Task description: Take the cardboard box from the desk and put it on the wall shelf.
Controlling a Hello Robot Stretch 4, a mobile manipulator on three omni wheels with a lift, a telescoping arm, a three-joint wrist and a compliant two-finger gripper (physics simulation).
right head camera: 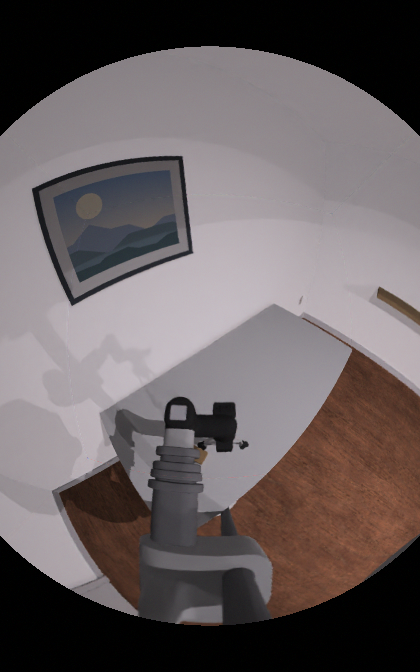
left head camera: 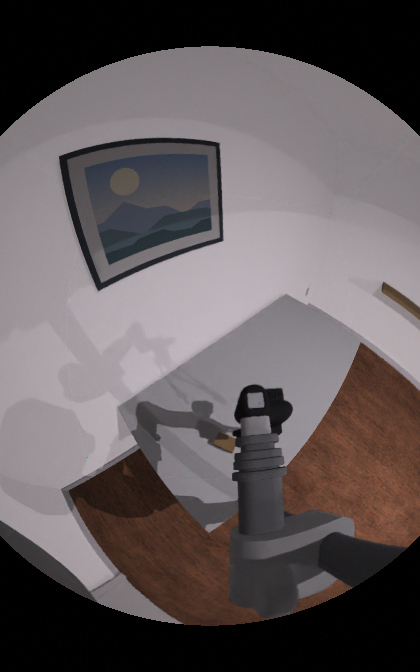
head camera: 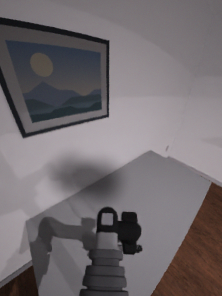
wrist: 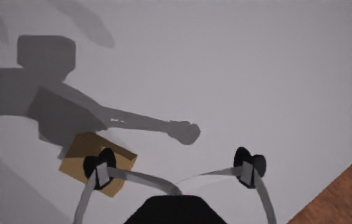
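The brown cardboard box (left head camera: 225,442) (right head camera: 201,455) (wrist: 77,159) rests on the grey desk (head camera: 165,200) (left head camera: 310,350) (right head camera: 280,360) (wrist: 260,65). My gripper (right head camera: 222,444) (wrist: 174,160) is open above the desk, its fingers wide apart with nothing between them. In the wrist view the left fingertip overlaps the box's right part, and most of the box lies left of the gap between the fingers. In the head camera view the arm hides the box. A brown ledge, which looks like the wall shelf (left head camera: 402,301) (right head camera: 400,305), shows in part at the right edge of both side head views.
A framed mountain picture (head camera: 65,80) (left head camera: 155,200) (right head camera: 120,225) hangs on the wall behind the desk. The desk's long back edge lies along that wall. Brown wooden floor (head camera: 200,250) (left head camera: 350,450) (right head camera: 320,475) shows beside the desk. Arm shadows fall across the desk and wall.
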